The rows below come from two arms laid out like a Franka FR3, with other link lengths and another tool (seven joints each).
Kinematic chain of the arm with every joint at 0, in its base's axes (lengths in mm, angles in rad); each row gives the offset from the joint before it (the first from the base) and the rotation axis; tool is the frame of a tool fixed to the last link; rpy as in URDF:
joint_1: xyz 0 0 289.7 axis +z
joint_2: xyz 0 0 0 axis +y
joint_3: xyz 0 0 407.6 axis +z
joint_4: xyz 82.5 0 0 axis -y
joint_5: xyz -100.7 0 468.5 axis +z
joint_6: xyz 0 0 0 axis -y
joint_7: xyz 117 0 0 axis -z
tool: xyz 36 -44 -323.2 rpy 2.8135 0 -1.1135
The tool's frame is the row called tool.
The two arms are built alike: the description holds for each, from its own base.
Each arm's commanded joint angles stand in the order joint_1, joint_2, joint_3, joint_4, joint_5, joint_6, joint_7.
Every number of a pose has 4 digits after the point. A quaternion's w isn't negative.
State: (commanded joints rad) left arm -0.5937 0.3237 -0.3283 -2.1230 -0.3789 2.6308 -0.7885; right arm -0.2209 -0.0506 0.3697 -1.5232 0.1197 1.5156 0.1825
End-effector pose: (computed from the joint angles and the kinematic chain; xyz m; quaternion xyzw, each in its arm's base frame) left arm 0.4835 -0.6634 0.0853 0.8433 -0.4313 -0.0298 0.3193; right arm 0.6709 0.0945 0.5247 0.8381 -0.5279 -0.1062 0.0871
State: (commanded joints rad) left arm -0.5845 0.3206 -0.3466 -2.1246 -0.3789 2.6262 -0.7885; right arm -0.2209 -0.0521 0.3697 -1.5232 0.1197 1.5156 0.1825
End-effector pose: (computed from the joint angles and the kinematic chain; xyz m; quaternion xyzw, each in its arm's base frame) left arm 0.4760 -0.6675 0.0874 0.8406 -0.4347 -0.0329 0.3214; right arm 0.6705 0.0946 0.5256 0.8382 -0.5279 -0.1055 0.0869
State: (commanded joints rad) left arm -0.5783 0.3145 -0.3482 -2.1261 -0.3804 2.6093 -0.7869; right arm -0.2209 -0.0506 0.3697 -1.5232 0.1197 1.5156 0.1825
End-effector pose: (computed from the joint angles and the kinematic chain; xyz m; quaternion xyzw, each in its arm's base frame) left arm 0.4746 -0.6636 0.0879 0.8411 -0.4337 -0.0384 0.3210; right arm 0.6709 0.0945 0.5247 0.8381 -0.5279 -0.1062 0.0871
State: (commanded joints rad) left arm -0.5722 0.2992 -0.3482 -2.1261 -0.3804 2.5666 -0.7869; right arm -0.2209 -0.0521 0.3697 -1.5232 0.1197 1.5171 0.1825
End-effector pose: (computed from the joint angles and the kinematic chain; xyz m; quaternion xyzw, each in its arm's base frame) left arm 0.4688 -0.6574 0.0912 0.8411 -0.4338 -0.0514 0.3190; right arm 0.6710 0.0947 0.5259 0.8383 -0.5281 -0.1050 0.0864
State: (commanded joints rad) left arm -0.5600 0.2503 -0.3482 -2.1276 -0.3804 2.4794 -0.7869; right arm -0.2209 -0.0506 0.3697 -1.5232 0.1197 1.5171 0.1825
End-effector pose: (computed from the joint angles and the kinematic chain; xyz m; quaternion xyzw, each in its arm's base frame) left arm 0.4585 -0.6454 0.1104 0.8400 -0.4362 -0.0702 0.3150; right arm 0.6714 0.0946 0.5249 0.8382 -0.5280 -0.1057 0.0866
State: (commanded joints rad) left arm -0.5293 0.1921 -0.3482 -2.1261 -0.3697 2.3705 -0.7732; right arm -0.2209 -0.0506 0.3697 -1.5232 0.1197 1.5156 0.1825
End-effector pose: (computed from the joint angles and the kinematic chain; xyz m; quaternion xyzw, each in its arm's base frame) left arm 0.4547 -0.6224 0.1342 0.8380 -0.4422 -0.0904 0.3065; right arm 0.6709 0.0945 0.5247 0.8381 -0.5279 -0.1062 0.0871
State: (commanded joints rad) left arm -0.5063 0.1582 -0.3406 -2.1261 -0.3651 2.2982 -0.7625; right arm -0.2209 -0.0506 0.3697 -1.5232 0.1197 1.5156 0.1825
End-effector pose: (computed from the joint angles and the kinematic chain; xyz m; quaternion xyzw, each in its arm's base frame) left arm 0.4562 -0.6009 0.1458 0.8392 -0.4405 -0.1051 0.3010; right arm 0.6709 0.0945 0.5247 0.8381 -0.5279 -0.1062 0.0871
